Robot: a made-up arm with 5 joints. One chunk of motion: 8 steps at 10 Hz.
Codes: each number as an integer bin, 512 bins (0 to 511) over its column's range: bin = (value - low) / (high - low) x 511, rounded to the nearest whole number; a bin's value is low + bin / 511 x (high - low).
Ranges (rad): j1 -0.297..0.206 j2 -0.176..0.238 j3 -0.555..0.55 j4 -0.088..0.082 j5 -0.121..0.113
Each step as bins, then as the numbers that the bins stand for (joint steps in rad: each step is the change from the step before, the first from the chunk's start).
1 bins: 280 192 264 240 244
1 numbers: -0.02138 -0.02045 0.01588 -0.00816 -0.00927
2 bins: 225 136 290 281 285
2 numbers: -0.07552 -0.06582 0.07210 0.00548 0.00951
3 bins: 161 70 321 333 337
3 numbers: -0.13852 -0.11929 0.13914 0.02278 0.03332
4 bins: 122 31 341 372 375
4 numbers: -0.17691 -0.15088 0.18239 0.03576 0.05072
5 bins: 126 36 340 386 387
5 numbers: -0.17297 -0.14683 0.18023 0.04041 0.05622
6 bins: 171 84 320 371 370
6 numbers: -0.12868 -0.10795 0.13698 0.03542 0.04843
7 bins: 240 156 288 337 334
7 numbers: -0.06076 -0.04961 0.06778 0.02411 0.03195
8 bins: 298 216 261 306 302
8 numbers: -0.00367 -0.00100 0.00939 0.01380 0.01729
